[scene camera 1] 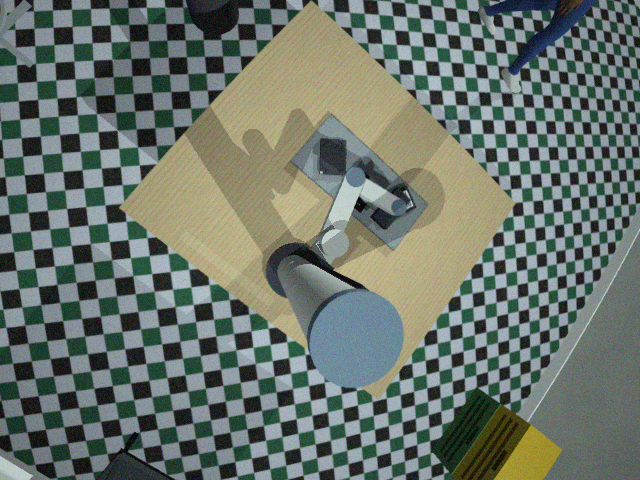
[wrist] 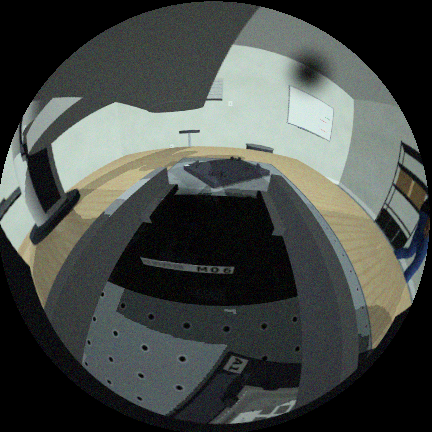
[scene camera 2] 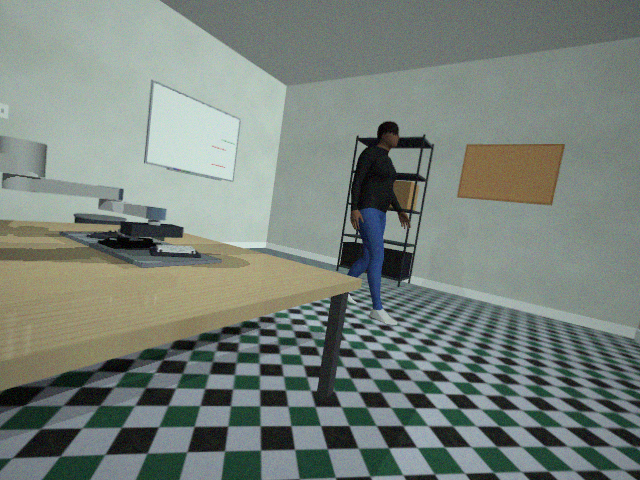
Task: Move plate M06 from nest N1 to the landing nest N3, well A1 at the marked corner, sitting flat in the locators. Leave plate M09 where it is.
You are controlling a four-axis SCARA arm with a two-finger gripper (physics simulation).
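Black plate M06 (scene camera 2: 126, 242) (wrist: 200, 287) shows its label in the wrist view and appears low over the middle of the deck; its seat in the nest is hidden in shadow. My gripper (wrist: 216, 178) is shut to its closed width and holds nothing; its finger bars flank the view of M06. In scene camera 2 the gripper body (scene camera 2: 151, 230) is above the deck between M06 and M09. Pale plate M09 (scene camera 1: 408, 197) (scene camera 2: 174, 250) (wrist: 265, 407) is in the nest at the deck's other end. The dark nest (scene camera 1: 332, 155) (wrist: 227, 172), apparently the landing nest, shows no plate.
The grey deck (scene camera 1: 395, 235) (scene camera 2: 144, 260) (wrist: 160, 367) lies on the wooden table (scene camera 1: 449, 248) (scene camera 2: 268, 289). An A1 marker (wrist: 236, 364) is beside the pale plate. The arm's column (scene camera 1: 356, 338) stands at the table's lower edge. A person (scene camera 2: 374, 191) is beyond the table near a shelf rack.
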